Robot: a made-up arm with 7 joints.
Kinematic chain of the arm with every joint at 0, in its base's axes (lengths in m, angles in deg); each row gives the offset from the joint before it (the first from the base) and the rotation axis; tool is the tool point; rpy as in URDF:
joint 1: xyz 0 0 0.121 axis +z
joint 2: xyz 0 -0.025 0.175 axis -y
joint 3: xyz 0 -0.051 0.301 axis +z
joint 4: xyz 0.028 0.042 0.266 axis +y
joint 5: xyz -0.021 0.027 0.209 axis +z
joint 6: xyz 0 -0.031 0.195 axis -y
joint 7: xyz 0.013 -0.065 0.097 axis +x
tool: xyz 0 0 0 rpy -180 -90 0
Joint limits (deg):
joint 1: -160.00..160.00
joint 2: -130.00..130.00
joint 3: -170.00..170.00
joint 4: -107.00..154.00
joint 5: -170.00..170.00
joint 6: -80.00..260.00
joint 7: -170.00..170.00
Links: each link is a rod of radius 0.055 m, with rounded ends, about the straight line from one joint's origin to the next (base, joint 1, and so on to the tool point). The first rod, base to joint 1, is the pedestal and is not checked.
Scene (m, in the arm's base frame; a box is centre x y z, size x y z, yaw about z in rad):
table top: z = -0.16
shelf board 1: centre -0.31 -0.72 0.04 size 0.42 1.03 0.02 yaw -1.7
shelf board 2: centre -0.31 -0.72 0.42 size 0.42 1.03 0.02 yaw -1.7
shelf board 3: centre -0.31 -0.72 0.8 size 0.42 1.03 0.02 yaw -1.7
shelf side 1: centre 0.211 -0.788 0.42 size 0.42 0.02 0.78 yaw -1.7
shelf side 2: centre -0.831 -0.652 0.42 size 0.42 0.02 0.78 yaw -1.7
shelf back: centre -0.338 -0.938 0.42 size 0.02 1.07 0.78 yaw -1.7
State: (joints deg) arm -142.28 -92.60 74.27 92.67 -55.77 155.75 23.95
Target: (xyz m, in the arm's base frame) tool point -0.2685 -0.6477 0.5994
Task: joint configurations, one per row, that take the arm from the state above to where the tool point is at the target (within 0.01 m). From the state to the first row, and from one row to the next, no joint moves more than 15 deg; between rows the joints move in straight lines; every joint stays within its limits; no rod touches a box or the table.
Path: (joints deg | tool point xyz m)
1: -146.71 -89.42 70.66 104.45 -52.07 160.35 23.95 | -0.3530 -0.5720 0.2238
2: -151.14 -86.25 67.05 116.24 -48.37 164.95 23.95 | -0.3427 -0.4970 0.2210
3: -155.57 -83.07 63.44 128.02 -44.67 169.55 23.95 | -0.3336 -0.4137 0.2201
4: -160.00 -79.90 59.83 139.80 -40.97 174.15 23.95 | -0.3243 -0.3235 0.2246
5: -160.00 -76.60 71.28 139.23 -46.02 170.72 23.95 | -0.3081 -0.3554 0.3126
6: -160.00 -73.30 82.73 138.66 -51.08 167.29 23.95 | -0.2857 -0.3679 0.4081
7: -160.00 -70.00 94.17 138.09 -56.14 163.86 23.95 | -0.2581 -0.3589 0.5057
8: -160.00 -66.71 105.62 137.51 -61.19 160.43 23.95 | -0.2270 -0.3278 0.5994
9: -153.92 -67.15 100.73 125.13 -60.83 158.31 23.95 | -0.2409 -0.4165 0.6059
10: -147.83 -67.60 95.84 112.75 -60.48 156.18 23.95 | -0.2529 -0.5006 0.6064
11: -141.75 -68.05 90.95 100.37 -60.12 154.05 23.95 | -0.2624 -0.5782 0.6033
12: -135.67 -68.49 86.06 87.98 -59.76 151.93 23.95 | -0.2686 -0.6477 0.5995

